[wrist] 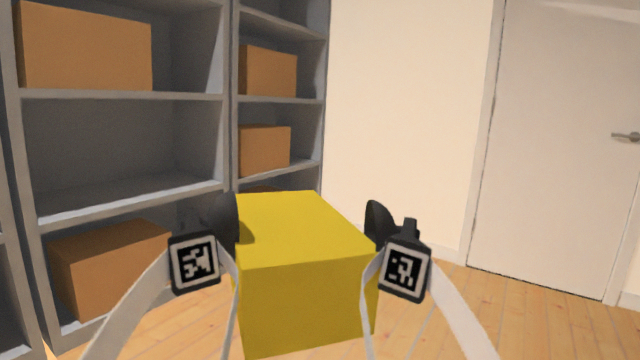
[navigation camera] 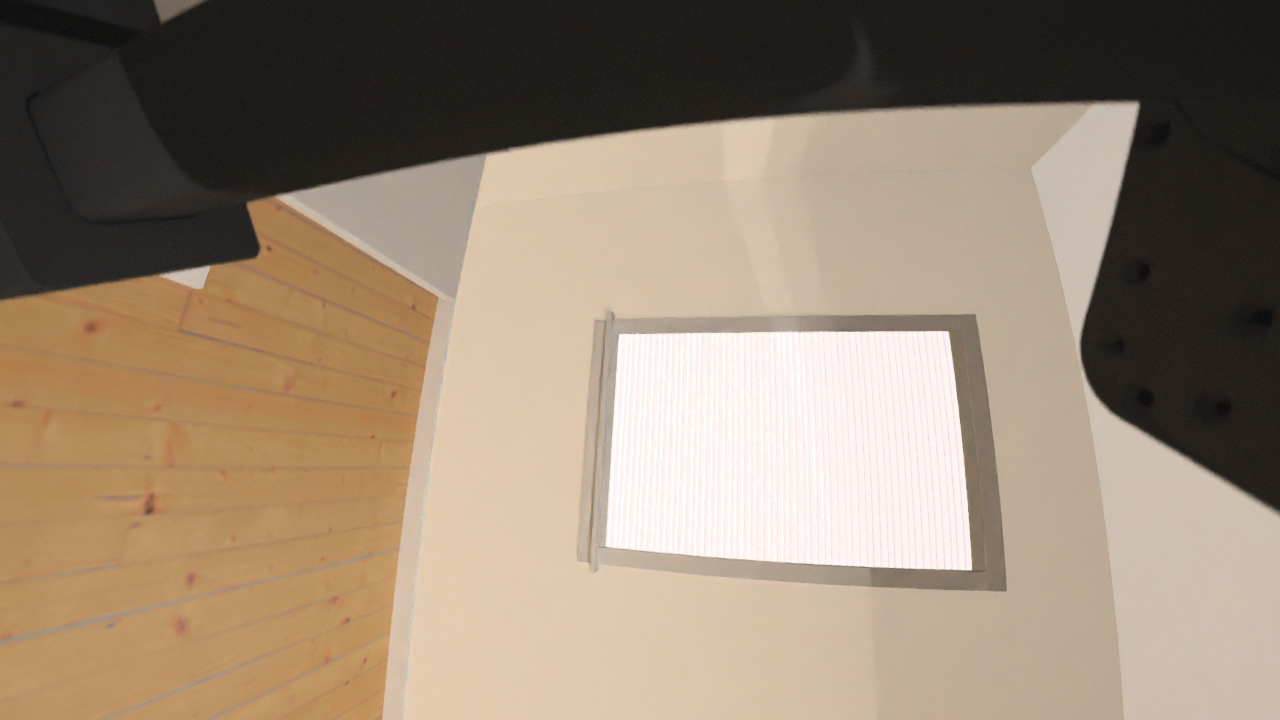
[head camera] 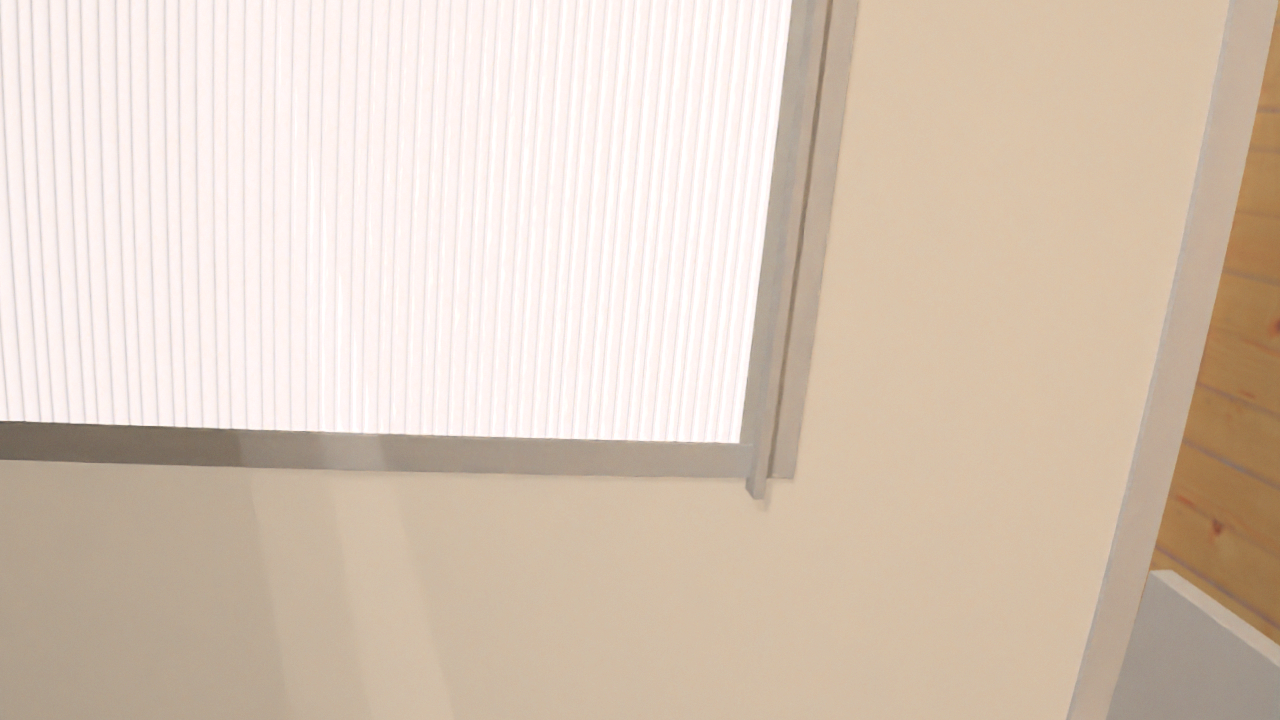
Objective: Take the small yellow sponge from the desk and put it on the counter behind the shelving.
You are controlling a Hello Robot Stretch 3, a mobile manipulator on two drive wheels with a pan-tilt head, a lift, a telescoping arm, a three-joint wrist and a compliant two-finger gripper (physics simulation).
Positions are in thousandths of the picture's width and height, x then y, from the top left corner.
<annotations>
my gripper: wrist 463,615; not seen in the navigation camera view (out of frame); not seen in the head camera view (out of frame)
small yellow sponge: wrist 470,729; not seen in the navigation camera view (out of frame); not seen in the head camera view (out of frame)
</annotations>
